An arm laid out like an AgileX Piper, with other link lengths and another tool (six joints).
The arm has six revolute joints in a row. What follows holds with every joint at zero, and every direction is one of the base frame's.
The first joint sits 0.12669 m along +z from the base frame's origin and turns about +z.
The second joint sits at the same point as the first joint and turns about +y.
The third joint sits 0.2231 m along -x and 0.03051 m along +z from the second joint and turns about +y.
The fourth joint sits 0.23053 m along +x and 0.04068 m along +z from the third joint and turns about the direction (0.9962, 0, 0.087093).
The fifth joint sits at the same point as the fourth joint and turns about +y.
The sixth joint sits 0.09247 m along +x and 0.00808 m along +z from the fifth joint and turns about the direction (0.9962, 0, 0.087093).
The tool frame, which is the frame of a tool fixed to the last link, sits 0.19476 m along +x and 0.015 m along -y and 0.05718 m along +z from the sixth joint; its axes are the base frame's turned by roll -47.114, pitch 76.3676 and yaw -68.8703 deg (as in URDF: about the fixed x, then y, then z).
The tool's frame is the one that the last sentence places.
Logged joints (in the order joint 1, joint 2, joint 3, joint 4, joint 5, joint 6), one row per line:
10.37 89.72 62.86 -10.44 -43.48 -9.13
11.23 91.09 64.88 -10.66 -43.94 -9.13
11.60 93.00 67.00 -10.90 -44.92 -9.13
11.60 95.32 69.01 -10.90 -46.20 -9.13
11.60 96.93 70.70 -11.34 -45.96 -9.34
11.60 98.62 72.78 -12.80 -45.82 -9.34
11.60 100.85 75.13 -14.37 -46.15 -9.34
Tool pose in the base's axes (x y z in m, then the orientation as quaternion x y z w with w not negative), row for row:
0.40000 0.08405 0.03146 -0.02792 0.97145 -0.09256 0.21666
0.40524 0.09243 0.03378 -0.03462 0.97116 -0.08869 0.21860
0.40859 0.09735 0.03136 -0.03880 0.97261 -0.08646 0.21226
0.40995 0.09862 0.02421 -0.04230 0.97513 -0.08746 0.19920
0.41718 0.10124 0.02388 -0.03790 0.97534 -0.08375 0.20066
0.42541 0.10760 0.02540 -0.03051 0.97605 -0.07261 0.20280
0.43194 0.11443 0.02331 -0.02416 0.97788 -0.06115 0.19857
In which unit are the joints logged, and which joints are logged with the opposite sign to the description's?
The joints are logged in degrees. Opposite sign: joint 3, joint 4, joint 5, joint 6.
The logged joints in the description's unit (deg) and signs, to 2 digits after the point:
10.37 89.72 -62.86 10.44 43.48 9.13
11.23 91.09 -64.88 10.66 43.94 9.13
11.60 93.00 -67.00 10.90 44.92 9.13
11.60 95.32 -69.01 10.90 46.20 9.13
11.60 96.93 -70.70 11.34 45.96 9.34
11.60 98.62 -72.78 12.80 45.82 9.34
11.60 100.85 -75.13 14.37 46.15 9.34

